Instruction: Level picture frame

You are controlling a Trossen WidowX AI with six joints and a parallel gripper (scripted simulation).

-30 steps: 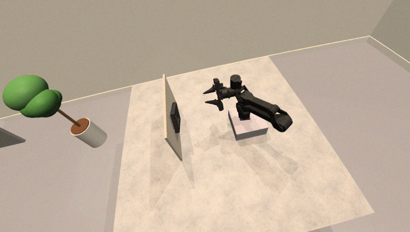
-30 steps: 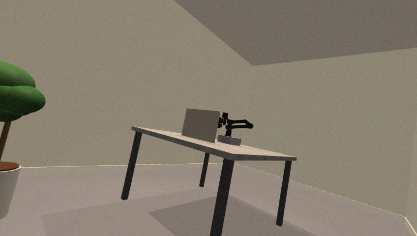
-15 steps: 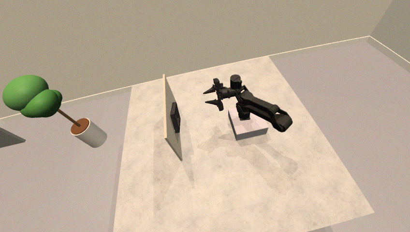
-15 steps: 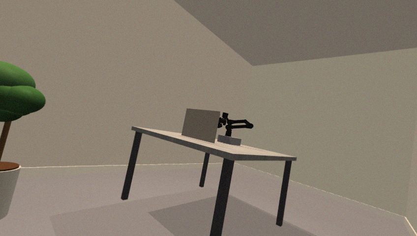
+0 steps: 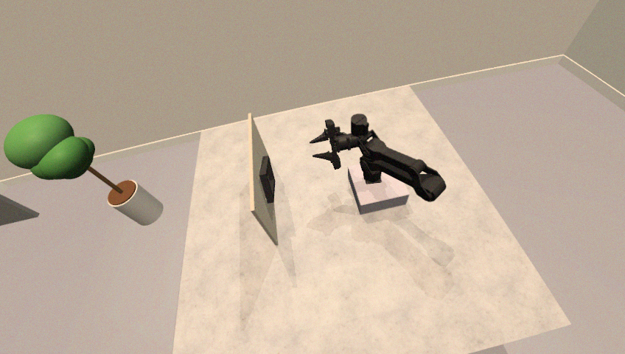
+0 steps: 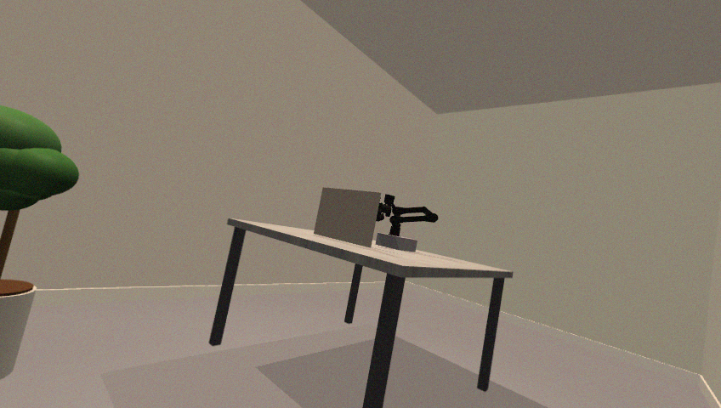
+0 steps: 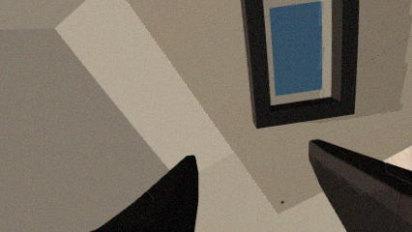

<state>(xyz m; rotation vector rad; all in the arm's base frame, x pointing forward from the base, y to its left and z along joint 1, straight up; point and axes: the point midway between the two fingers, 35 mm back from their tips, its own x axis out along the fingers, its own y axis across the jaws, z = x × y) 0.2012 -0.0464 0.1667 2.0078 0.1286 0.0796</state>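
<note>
The picture frame lies 20 cm ahead of my gripper tip, 5 cm to the left of it and 9 cm below it. The rest, counted from my gripper tip: wall panel: 21 cm ahead, 4 cm to the left, 10 cm below.
</note>
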